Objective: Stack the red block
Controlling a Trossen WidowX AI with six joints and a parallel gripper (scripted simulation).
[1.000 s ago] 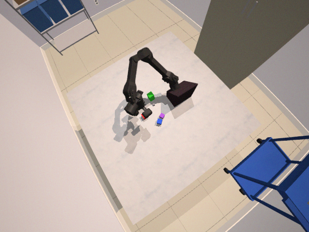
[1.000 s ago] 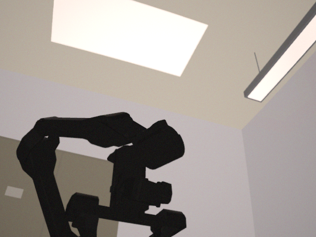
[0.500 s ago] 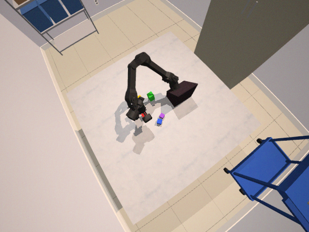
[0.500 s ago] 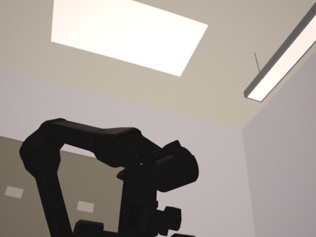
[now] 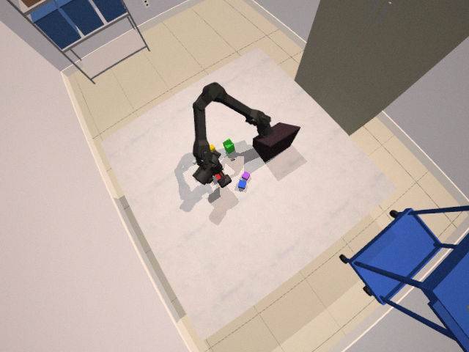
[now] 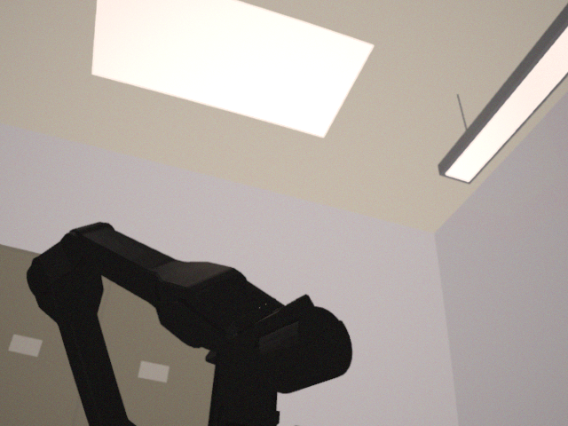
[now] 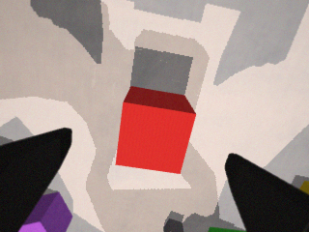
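Now: the red block 30 mm below my gripper tip. Round my gripper tip: blue block 110 mm to the left, 80 mm behind, 40 mm below; yellow block 170 mm to the right, 50 mm behind, 40 mm below; purple block 120 mm behind, 80 mm to the left, 40 mm below.
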